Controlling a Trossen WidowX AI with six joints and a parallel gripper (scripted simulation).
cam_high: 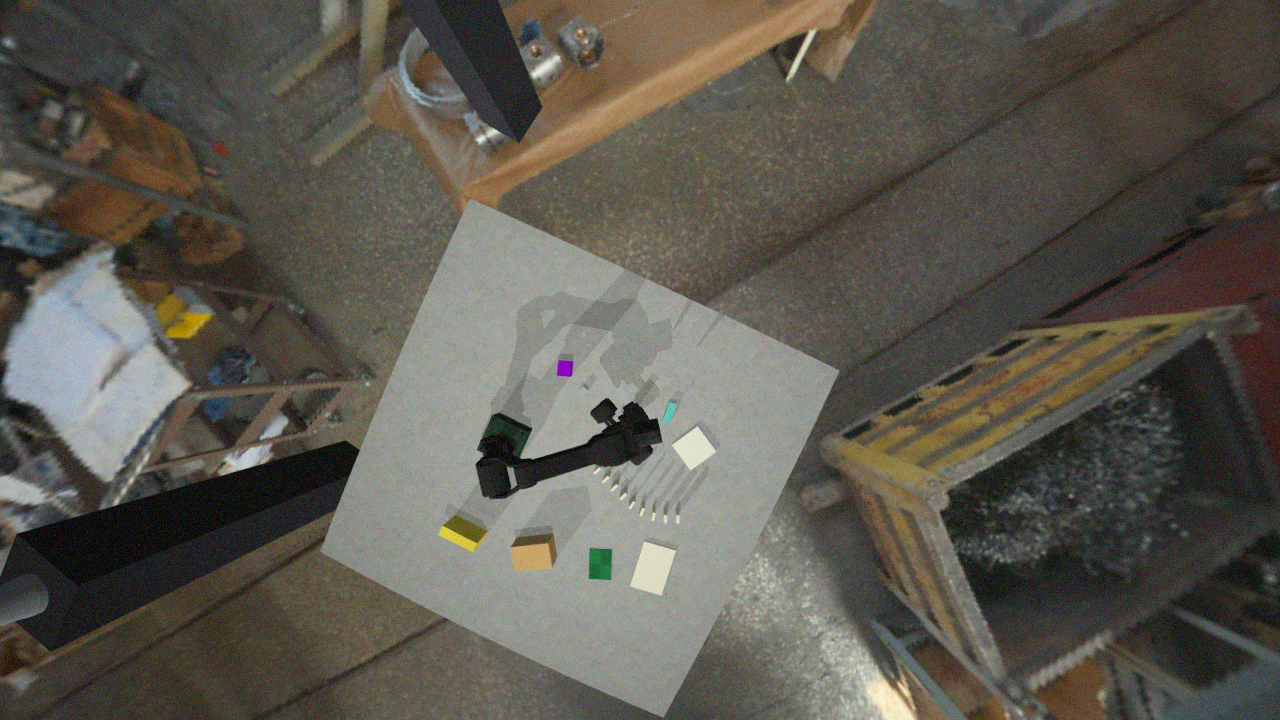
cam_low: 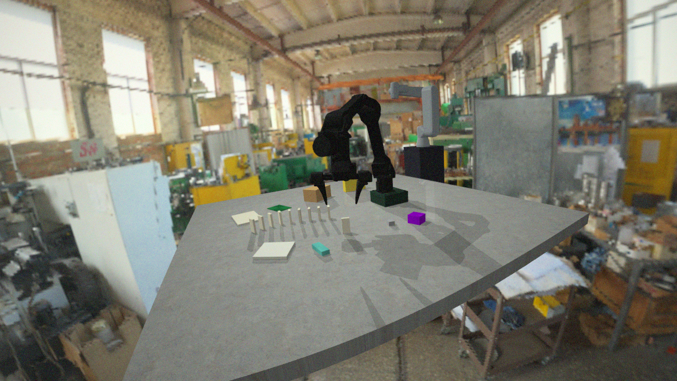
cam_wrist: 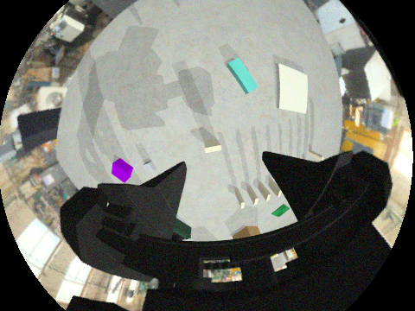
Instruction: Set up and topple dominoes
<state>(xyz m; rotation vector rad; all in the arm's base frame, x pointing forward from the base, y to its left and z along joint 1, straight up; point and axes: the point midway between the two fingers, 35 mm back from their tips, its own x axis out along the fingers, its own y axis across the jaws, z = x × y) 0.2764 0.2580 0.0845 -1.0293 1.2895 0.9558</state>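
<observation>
The teal block is 100 mm ahead of my gripper tip, 90 mm to the left of it and 90 mm below it. From my gripper tip the other things lie so: white tile (220 mm ahead, 40 mm to the left, 90 mm below); then grey cube (160 mm behind, 10 mm to the left, 90 mm below); then purple cube (250 mm behind, 40 mm to the left, 80 mm below).
</observation>
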